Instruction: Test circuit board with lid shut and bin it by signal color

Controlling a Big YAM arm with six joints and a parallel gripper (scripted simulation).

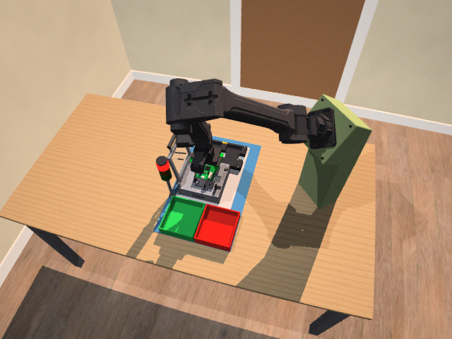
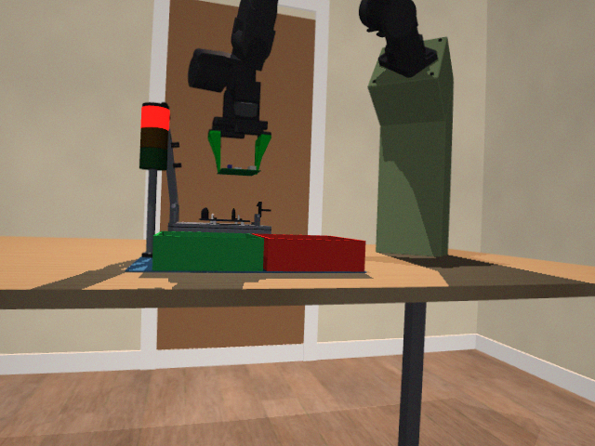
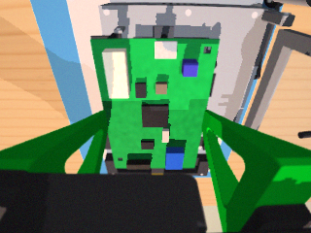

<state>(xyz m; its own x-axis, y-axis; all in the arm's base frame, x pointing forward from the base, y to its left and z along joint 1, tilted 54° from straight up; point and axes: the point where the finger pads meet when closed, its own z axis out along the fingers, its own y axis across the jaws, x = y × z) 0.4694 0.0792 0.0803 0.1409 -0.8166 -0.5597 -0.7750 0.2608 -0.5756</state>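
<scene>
Right now the red bin is 160 mm to the left of my hand, 150 mm below it and 120 mm behind it. The rest, counted from my hand: latch hook 80 mm below, 50 mm behind, 30 mm to the left; then tester plate 100 mm below, 20 mm ahead, 10 mm to the right; then green circuit board right at my hand.
</scene>
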